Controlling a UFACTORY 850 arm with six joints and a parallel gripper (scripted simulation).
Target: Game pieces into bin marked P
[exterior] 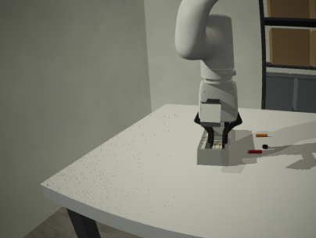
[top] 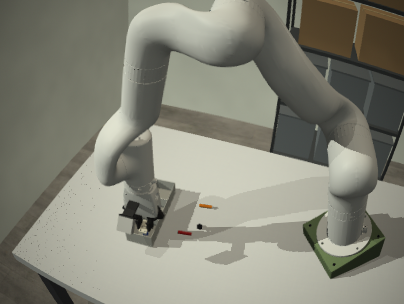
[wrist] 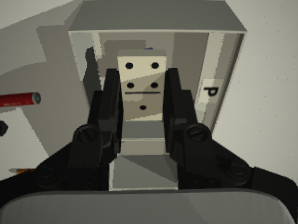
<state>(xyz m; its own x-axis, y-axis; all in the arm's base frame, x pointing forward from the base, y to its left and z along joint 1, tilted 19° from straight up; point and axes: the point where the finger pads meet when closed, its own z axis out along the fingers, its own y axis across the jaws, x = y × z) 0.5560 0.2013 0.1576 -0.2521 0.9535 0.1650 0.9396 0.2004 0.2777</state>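
The blue die lies 4 cm below my hand. Round my hand: red stick 10 cm behind, 7 cm to the right, 5 cm below; then beige tile 2 cm below; then grey bin 3 cm ahead, 8 cm to the right, 4 cm below.
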